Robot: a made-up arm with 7 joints. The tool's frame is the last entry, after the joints.
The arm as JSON. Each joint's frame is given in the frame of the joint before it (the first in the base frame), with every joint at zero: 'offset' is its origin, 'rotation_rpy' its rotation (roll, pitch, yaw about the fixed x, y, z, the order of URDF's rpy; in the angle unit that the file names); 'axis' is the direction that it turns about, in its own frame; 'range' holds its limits. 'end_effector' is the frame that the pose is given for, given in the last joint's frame.
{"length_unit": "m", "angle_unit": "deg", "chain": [
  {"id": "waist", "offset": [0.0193, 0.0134, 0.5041], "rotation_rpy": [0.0, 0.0, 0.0], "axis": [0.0, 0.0, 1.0], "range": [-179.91, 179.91]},
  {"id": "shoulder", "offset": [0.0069, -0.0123, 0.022], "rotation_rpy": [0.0, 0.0, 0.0], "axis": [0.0, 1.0, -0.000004], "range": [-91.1, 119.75]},
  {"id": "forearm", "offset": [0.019, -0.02, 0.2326], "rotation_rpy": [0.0, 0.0, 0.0], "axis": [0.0, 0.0, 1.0], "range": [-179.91, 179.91]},
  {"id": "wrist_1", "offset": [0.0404, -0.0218, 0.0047], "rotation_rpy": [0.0, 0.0, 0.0], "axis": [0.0, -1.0, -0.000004], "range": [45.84, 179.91]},
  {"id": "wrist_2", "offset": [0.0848, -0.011, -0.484], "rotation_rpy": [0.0, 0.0, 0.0], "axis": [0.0, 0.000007, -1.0], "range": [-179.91, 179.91]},
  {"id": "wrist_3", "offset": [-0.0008, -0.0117, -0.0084], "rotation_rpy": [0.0, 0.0, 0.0], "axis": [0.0, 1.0, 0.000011], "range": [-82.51, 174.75]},
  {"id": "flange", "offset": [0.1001, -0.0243, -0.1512], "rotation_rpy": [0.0, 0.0, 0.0], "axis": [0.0, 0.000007, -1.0], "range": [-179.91, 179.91]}
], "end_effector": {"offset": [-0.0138, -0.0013, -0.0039], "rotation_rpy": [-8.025, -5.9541, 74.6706]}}
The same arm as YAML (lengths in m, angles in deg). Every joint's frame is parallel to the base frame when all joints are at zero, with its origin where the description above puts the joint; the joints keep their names.
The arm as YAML. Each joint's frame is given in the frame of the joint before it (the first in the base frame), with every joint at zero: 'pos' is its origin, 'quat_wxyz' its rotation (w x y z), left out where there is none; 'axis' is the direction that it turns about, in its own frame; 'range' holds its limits. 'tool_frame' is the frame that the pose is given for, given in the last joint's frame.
length_unit: m
angle_unit: deg
joints:
  - joint: waist
    pos: [0.0193, 0.0134, 0.5041]
    axis: "+z"
    range: [-179.91, 179.91]
  - joint: shoulder
    pos: [0.0069, -0.0123, 0.022]
    axis: "+y"
    range: [-91.1, 119.75]
  - joint: forearm
    pos: [0.019, -0.02, 0.2326]
    axis: "+z"
    range: [-179.91, 179.91]
  - joint: wrist_1
    pos: [0.0404, -0.0218, 0.0047]
    axis: "-y"
    range: [45.84, 179.91]
  - joint: wrist_2
    pos: [0.0848, -0.011, -0.484]
    axis: "-z"
    range: [-179.91, 179.91]
  - joint: wrist_3
    pos: [-0.0008, -0.0117, -0.0084]
    axis: "+y"
    range: [-82.51, 174.75]
  - joint: flange
    pos: [0.1001, -0.0243, -0.1512]
    axis: "-z"
    range: [-179.91, 179.91]
tool_frame:
  pos: [-0.0138, -0.0013, -0.0039]
  quat_wxyz: [0.794285, -0.024141, -0.083574, 0.601286]

